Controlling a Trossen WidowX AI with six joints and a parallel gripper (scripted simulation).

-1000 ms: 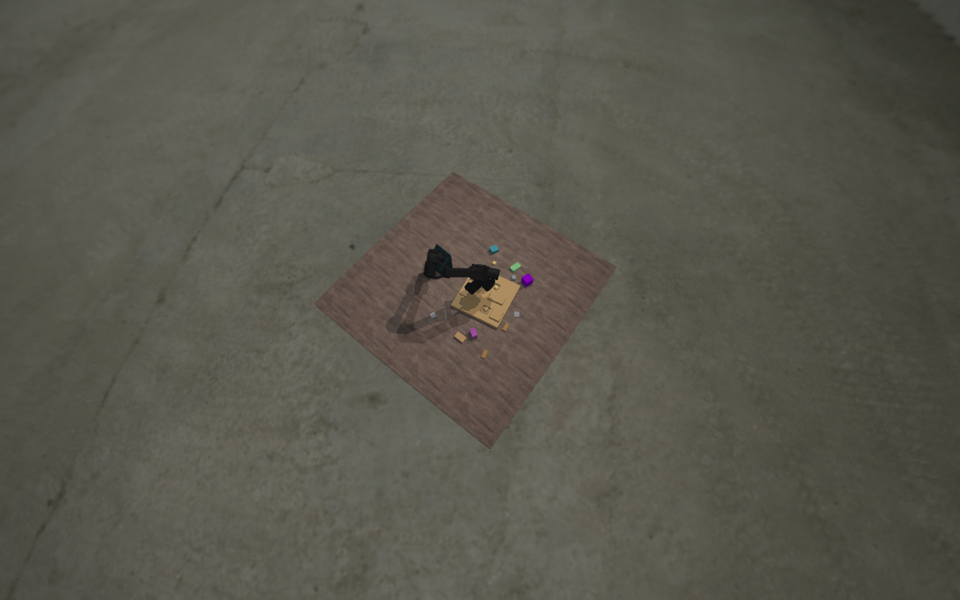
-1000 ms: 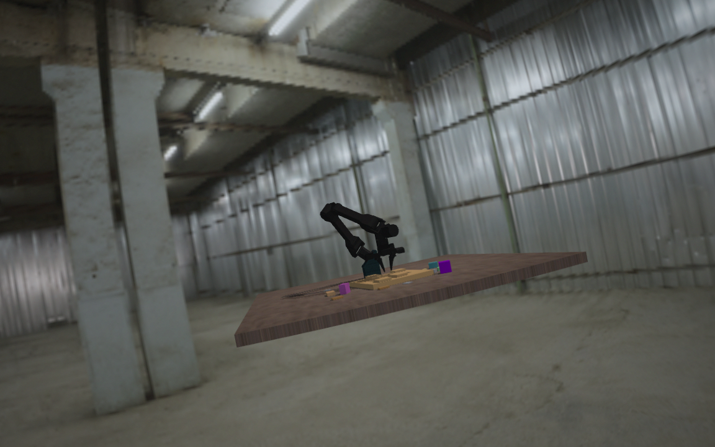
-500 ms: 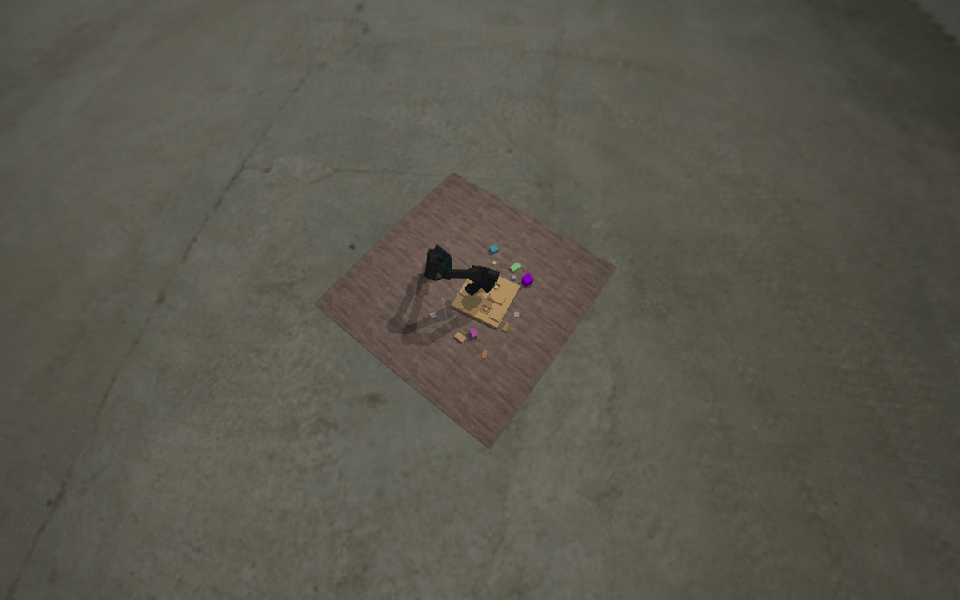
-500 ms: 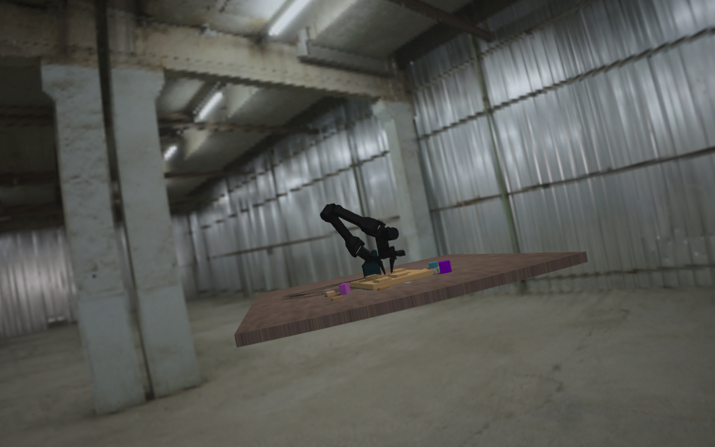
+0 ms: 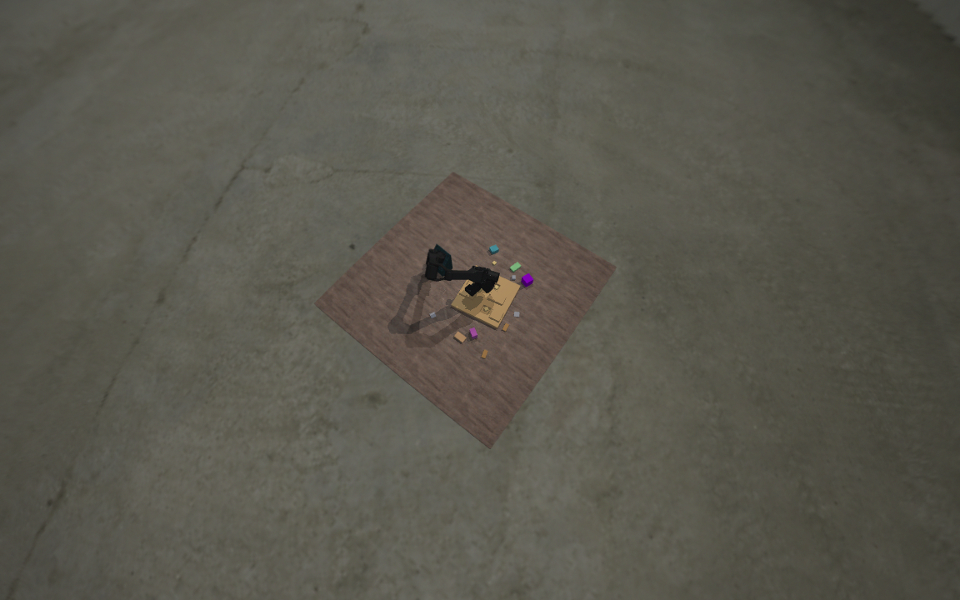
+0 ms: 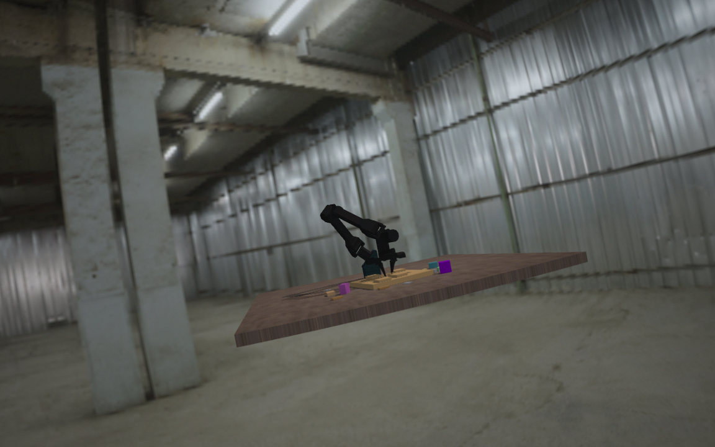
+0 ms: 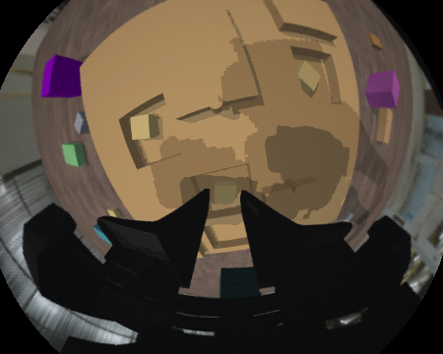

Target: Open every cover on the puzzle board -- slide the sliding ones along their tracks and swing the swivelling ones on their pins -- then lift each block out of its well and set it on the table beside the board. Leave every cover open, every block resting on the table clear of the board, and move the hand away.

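The tan puzzle board is 5 cm ahead of my gripper tip. The rest, counted from my gripper tip: purple cube 18 cm ahead, 22 cm to the left, 1 cm above; then magenta block 15 cm ahead, 23 cm to the right; then green block 7 cm ahead, 25 cm to the left, 1 cm below.
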